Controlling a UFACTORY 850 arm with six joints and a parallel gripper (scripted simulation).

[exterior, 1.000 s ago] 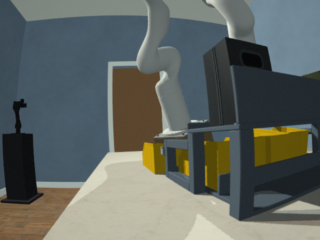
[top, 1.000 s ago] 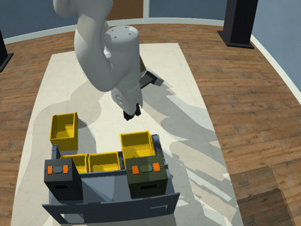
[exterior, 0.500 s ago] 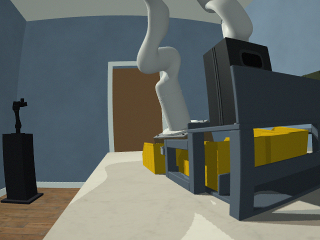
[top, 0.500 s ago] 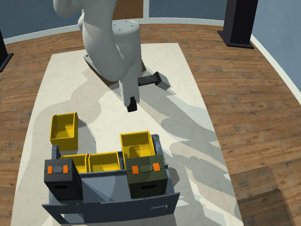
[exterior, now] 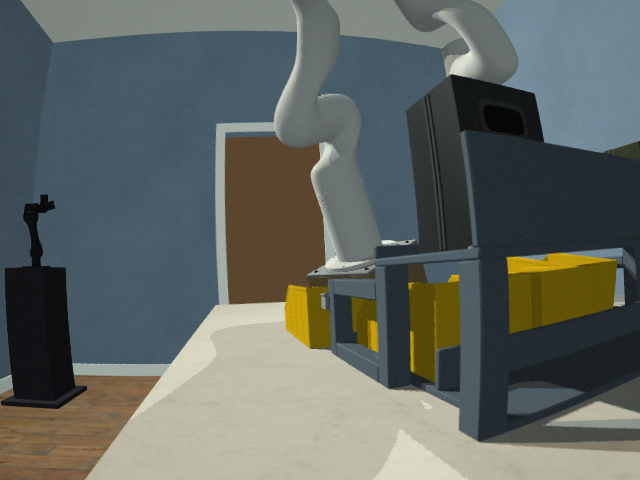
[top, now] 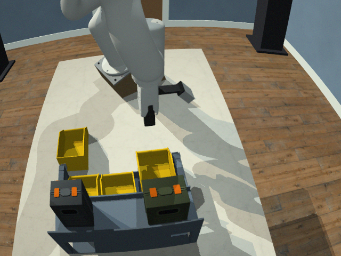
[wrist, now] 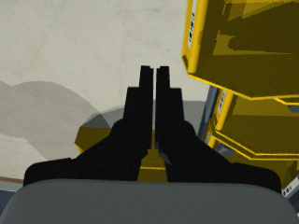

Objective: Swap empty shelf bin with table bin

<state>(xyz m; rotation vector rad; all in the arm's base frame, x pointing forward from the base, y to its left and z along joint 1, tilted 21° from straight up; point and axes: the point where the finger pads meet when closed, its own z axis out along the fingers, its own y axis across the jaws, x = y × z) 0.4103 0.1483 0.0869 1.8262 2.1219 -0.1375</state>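
Now: the shelf lip 15 cm below my hand, 10 cm to the right of it and 9 cm ahead of it. Round my hand: dark grey case (29 cm ahead, 20 cm to the right); green case (27 cm ahead, 3 cm to the left, 1 cm below).
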